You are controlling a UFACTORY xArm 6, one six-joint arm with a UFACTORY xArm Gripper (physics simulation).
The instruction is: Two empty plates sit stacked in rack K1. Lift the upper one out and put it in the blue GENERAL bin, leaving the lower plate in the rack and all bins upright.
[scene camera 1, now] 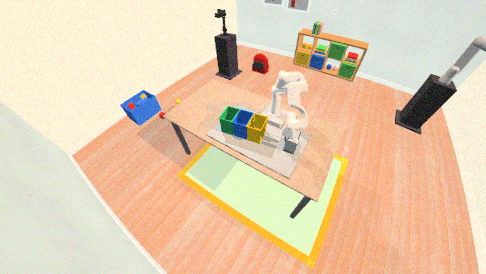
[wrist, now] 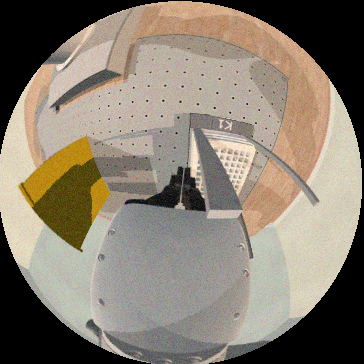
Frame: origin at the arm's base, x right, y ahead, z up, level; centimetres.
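Where they show: gripper, between the fingertips: (wrist: pixel 182 175); arm's base, origin of its link: (scene camera 1: pixel 274 112).
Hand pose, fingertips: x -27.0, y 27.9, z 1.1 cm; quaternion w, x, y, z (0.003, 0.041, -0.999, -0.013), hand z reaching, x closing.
Each offset is from my fingertips to the centre of the thing. "spot": to the spot under its first point. Level surfaces: height alone.
Rack K1 @(dy -1.1, dx -5.2, dz +3.0 cm) (scene camera 1: pixel 290 146) (wrist: pixel 202 121) is a dark grey frame with upright posts, near the table's right end in the scene view. A cream plate @(dy -0.1, dx -5.3, dz -0.4 cm) (wrist: pixel 234 162) with a grid of wells sits inside; the wrist view does not separate upper from lower plate, and a post covers part of it. My gripper (wrist: pixel 182 175) is shut and empty, pointing down beside the rack's left side in the wrist view; whether it touches the rack is unclear. The blue bin @(dy +8.6, dx +39.2, dz +4.6 cm) (scene camera 1: pixel 243 125) stands upright between the green bin @(dy +11.4, dx +52.1, dz +4.6 cm) (scene camera 1: pixel 229 120) and the yellow bin @(dy +5.9, dx +26.3, dz +4.6 cm) (scene camera 1: pixel 257 129) (wrist: pixel 72 157).
The bins and rack stand on a grey perforated board @(dz -4.4 cm) (scene camera 1: pixel 275 163) (wrist: pixel 200 60) on the wooden table @(dz -5.6 cm) (scene camera 1: pixel 200 95). One rack post @(spot: dy -6.4, dx -0.6, dz +8.7 cm) (wrist: pixel 216 172) rises close beside my fingers, and a thin curved rail @(spot: dy -7.4, dx -7.7, dz +7.8 cm) (wrist: pixel 296 176) extends farther right. The arm's base block (wrist: pixel 92 62) is at upper left in the wrist view.
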